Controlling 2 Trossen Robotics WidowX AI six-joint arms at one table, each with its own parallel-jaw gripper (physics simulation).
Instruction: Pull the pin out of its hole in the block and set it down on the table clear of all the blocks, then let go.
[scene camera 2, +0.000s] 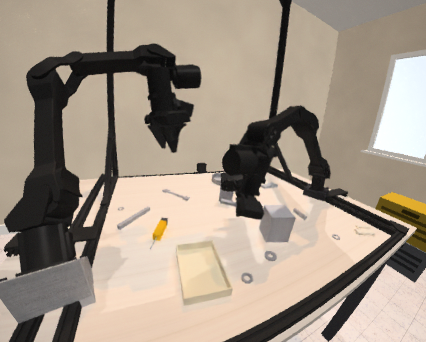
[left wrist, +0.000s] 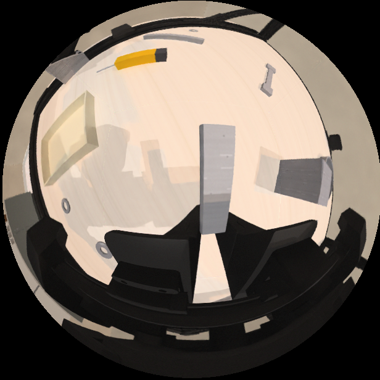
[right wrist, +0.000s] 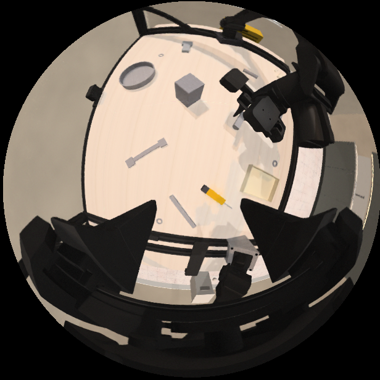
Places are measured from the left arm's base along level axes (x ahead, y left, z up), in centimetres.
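Where they show: left gripper, fingertip midpoint: (scene camera 2: 237, 214); right gripper, fingertip midpoint: (scene camera 2: 168, 150); left arm's base, link origin: (scene camera 2: 316, 188); right arm's base, link origin: (scene camera 2: 49, 267).
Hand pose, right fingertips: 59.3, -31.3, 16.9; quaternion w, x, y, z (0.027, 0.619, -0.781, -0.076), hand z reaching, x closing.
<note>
Things, the pixels of their top centre, and the offset from my right fingertips, as dx, dy, dz.
- smaller grey block, top centre: (scene camera 2: 228, 182) -22.4, +5.3, -13.2
- larger grey block, top centre: (scene camera 2: 279, 210) -15.5, +27.6, -12.2
- cream tray, top centre: (scene camera 2: 200, 264) +7.5, +21.8, -18.1
- yellow-handled tool, top centre: (scene camera 2: 158, 230) +7.9, +6.8, -18.4
- grey bar, top centre: (scene camera 2: 134, 215) +9.3, -4.0, -19.1
- dumbbell-shaped piece, top centre: (scene camera 2: 175, 193) -9.6, -9.6, -19.5
The grey pin (left wrist: 218, 165) (right wrist: 238, 121) is a straight square bar. My left gripper (left wrist: 206, 208) (right wrist: 235, 117) is shut on one end of it, and the pin points away from the fingers, outside any block. Its height over the table is hard to tell. A smaller grey block (scene camera 2: 226, 194) (left wrist: 301, 181) (right wrist: 189, 90) stands apart from the pin toward the back. A larger grey block (scene camera 2: 276, 223) stands near the left gripper in the scene view; the arm hides it in the right wrist view. My right gripper (scene camera 2: 168, 147) (right wrist: 199, 203) is open and empty, high above the table.
A cream tray (scene camera 2: 181, 270) lies near the front, with rings (scene camera 2: 247, 278) (scene camera 2: 270, 256) beside it. A yellow-handled tool (scene camera 2: 160, 229), a grey bar (scene camera 2: 133, 218) and a dumbbell-shaped piece (scene camera 2: 176, 194) lie at the left. A round grey dish (right wrist: 137, 75) lies beyond the smaller block.
</note>
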